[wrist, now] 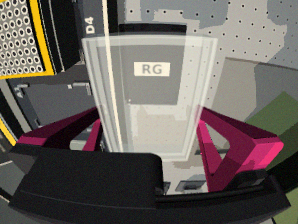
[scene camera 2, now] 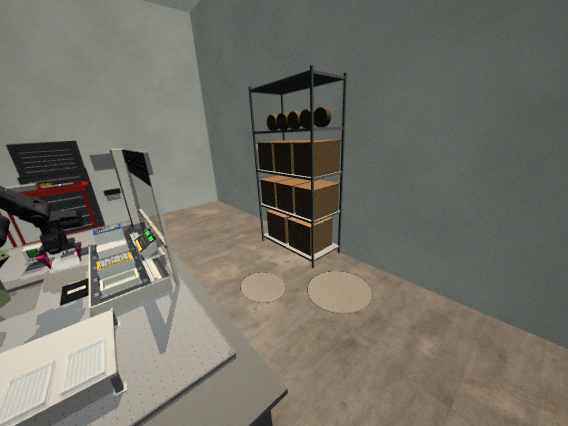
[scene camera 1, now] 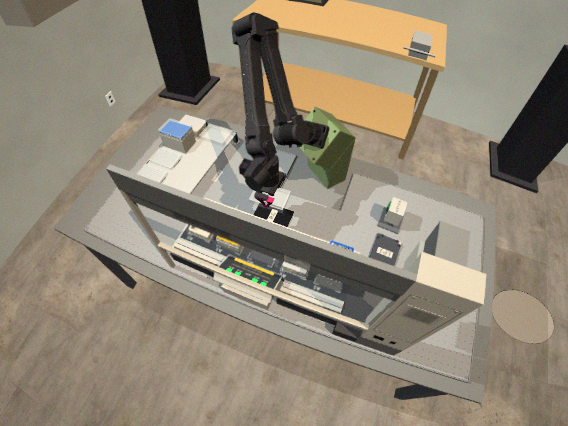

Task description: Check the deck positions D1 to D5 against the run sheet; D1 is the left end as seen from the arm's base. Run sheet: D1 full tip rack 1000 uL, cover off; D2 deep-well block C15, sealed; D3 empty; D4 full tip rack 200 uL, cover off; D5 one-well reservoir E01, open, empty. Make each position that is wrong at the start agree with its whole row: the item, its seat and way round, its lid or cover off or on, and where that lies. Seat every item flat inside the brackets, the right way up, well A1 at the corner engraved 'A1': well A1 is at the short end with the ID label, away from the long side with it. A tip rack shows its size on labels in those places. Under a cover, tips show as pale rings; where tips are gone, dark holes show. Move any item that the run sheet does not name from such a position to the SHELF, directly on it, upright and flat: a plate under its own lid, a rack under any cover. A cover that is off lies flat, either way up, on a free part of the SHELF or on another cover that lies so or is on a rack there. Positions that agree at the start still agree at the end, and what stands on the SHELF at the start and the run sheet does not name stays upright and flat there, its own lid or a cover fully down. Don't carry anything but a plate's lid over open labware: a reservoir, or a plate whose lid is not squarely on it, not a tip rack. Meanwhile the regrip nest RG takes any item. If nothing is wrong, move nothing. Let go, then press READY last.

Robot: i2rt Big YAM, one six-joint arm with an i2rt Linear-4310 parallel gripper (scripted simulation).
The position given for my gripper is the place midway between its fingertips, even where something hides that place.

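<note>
What I see here is my gripper (wrist: 149, 109), and I see a clear cover (wrist: 149, 88) too.
</note>
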